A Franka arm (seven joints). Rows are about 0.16 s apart.
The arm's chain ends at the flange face. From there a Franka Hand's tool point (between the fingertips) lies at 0.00 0.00 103.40 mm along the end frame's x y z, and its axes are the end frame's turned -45 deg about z.
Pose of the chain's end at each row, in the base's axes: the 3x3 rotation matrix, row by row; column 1 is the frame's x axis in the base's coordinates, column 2 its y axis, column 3 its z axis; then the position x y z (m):
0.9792 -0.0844 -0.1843; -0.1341 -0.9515 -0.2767; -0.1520 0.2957 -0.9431; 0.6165 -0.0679 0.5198
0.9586 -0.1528 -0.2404; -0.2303 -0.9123 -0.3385; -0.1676 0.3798 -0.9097; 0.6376 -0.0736 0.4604
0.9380 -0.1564 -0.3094; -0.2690 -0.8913 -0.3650; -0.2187 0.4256 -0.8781; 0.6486 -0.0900 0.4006
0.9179 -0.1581 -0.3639; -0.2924 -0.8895 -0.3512; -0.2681 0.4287 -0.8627; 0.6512 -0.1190 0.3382
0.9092 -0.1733 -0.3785; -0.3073 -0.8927 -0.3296; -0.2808 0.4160 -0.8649; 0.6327 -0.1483 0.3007
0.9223 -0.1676 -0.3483; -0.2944 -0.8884 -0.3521; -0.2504 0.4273 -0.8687; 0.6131 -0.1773 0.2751
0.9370 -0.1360 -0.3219; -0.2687 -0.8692 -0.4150; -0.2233 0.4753 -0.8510; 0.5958 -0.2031 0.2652
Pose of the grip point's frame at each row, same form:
0.7521 0.6327 -0.1843; 0.5780 -0.7676 -0.2767; -0.3166 0.1016 -0.9431; 0.5974 -0.0965 0.4223
0.7859 0.5698 -0.2404; 0.4822 -0.8079 -0.3385; -0.3871 0.1500 -0.9097; 0.6127 -0.1086 0.3663
0.7739 0.5527 -0.3094; 0.4400 -0.8205 -0.3650; -0.4556 0.1463 -0.8781; 0.6166 -0.1277 0.3098
0.7608 0.5373 -0.3639; 0.4222 -0.8357 -0.3512; -0.4927 0.1136 -0.8627; 0.6136 -0.1553 0.2490
0.7654 0.5204 -0.3785; 0.4139 -0.8485 -0.3296; -0.4927 0.0956 -0.8649; 0.5936 -0.1824 0.2113
0.7707 0.5337 -0.3483; 0.4200 -0.8364 -0.3521; -0.4792 0.1251 -0.8687; 0.5771 -0.2137 0.1853
0.7587 0.5664 -0.3219; 0.4246 -0.8046 -0.4150; -0.4940 0.1782 -0.8510; 0.5625 -0.2460 0.1772

